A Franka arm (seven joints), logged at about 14 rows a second.
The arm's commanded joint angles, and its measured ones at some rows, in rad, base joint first. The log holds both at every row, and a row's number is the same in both.
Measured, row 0:
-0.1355, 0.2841, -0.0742, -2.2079, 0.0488, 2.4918, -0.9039
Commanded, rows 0 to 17:
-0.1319, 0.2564, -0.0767, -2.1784, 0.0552, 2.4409, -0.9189
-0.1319, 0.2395, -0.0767, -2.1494, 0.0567, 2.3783, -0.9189
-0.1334, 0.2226, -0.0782, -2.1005, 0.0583, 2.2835, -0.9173
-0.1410, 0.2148, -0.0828, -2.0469, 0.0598, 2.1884, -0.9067
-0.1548, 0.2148, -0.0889, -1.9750, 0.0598, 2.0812, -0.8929
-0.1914, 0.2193, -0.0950, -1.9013, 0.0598, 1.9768, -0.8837
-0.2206, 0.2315, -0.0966, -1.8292, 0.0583, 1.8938, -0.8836
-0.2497, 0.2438, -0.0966, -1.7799, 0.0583, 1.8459, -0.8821
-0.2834, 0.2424, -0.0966, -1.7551, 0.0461, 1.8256, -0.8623
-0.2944, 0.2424, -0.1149, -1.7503, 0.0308, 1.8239, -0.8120
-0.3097, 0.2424, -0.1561, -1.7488, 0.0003, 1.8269, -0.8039
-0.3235, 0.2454, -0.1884, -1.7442, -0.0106, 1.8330, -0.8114
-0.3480, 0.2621, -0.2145, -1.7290, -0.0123, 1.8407, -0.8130
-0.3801, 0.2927, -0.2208, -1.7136, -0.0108, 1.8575, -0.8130
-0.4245, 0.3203, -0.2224, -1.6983, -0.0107, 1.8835, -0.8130
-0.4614, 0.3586, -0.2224, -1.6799, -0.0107, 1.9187, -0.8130
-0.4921, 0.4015, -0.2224, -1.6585, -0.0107, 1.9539, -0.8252
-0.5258, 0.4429, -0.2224, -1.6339, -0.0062, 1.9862, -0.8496
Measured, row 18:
-0.4702, 0.3393, -0.2334, -1.7229, -0.0002, 1.9544, -0.8372
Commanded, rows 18 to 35:
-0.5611, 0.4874, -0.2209, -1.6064, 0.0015, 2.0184, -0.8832
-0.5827, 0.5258, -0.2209, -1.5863, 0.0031, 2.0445, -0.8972
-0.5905, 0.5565, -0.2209, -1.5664, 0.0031, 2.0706, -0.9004
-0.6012, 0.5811, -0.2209, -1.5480, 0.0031, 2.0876, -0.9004
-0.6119, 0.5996, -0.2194, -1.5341, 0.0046, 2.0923, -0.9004
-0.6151, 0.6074, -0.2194, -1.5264, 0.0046, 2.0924, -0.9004
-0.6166, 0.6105, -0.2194, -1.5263, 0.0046, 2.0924, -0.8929
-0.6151, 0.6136, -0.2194, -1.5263, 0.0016, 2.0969, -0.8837
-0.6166, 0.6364, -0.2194, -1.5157, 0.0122, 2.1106, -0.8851
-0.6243, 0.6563, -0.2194, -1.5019, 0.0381, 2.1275, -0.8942
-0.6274, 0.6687, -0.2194, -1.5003, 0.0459, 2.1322, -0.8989
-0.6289, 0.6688, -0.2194, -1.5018, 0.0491, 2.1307, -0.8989
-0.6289, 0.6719, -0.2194, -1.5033, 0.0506, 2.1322, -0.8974
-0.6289, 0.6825, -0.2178, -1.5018, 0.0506, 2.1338, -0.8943
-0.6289, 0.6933, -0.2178, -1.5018, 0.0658, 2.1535, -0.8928
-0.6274, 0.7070, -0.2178, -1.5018, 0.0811, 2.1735, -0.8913
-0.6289, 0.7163, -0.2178, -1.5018, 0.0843, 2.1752, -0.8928
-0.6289, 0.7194, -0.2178, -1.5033, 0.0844, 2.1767, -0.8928
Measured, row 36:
-0.6113, 0.6931, -0.2304, -1.5347, 0.0662, 2.1708, -0.8855
